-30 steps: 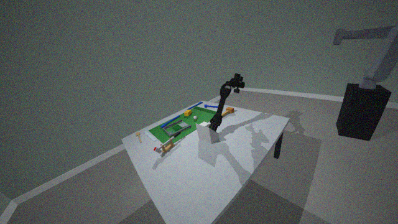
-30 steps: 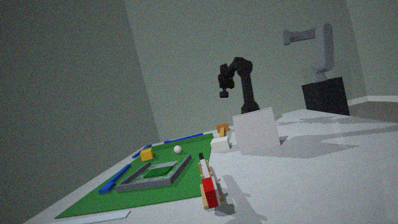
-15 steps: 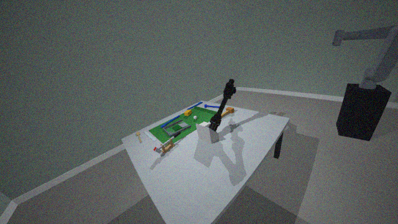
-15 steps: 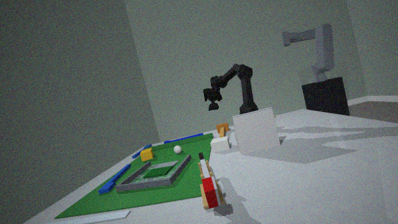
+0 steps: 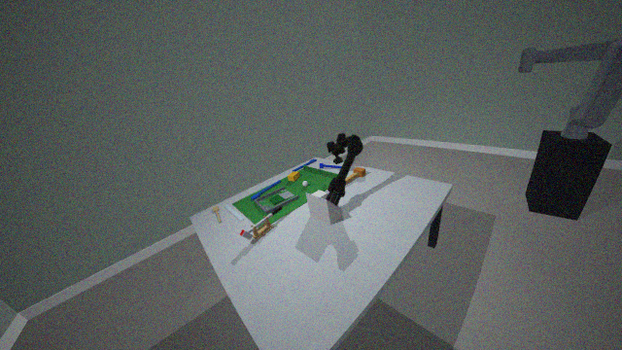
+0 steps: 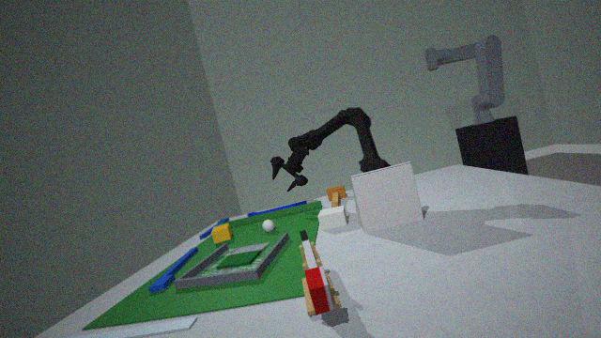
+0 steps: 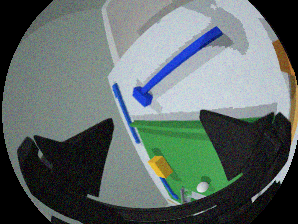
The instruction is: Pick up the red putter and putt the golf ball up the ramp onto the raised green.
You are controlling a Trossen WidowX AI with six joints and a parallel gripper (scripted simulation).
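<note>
My gripper tip is now 40 cm to the right of the white block, 18 cm past it and 10 cm above it. Also, from my gripper tip: yellow block (24 cm to the left, 24 cm ahead, 10 cm below); then red putter (80 cm to the left, 11 cm behind, 7 cm below); then white golf ball (30 cm to the left, 10 cm below, 4 cm ahead).
</note>
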